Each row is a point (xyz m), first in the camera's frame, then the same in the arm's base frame.
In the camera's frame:
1: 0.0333 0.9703 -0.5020
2: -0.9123 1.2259 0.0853
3: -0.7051 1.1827 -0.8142
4: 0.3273 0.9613 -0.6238
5: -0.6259 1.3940 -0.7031
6: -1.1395 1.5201 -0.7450
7: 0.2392 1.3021 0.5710
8: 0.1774 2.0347 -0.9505
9: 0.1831 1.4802 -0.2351
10: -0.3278 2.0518 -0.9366
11: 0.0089 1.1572 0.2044
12: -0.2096 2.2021 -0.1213
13: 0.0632 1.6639 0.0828
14: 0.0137 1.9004 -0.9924
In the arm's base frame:
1: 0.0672 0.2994 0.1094
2: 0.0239 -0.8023 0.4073
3: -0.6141 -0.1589 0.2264
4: 0.1195 0.6131 0.0963
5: -0.5159 -0.1406 0.4572
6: -0.8394 -0.5515 0.5464
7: 1.0160 -0.0705 0.6260
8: -0.4147 0.6994 1.0906
9: 0.2816 0.3089 0.6641
10: -0.6685 0.2621 1.0822
11: 0.6141 -0.0818 0.4097
12: 0.0499 -0.0557 1.3723
13: 0.4542 0.0486 0.8913
14: -0.5120 0.5762 0.9425

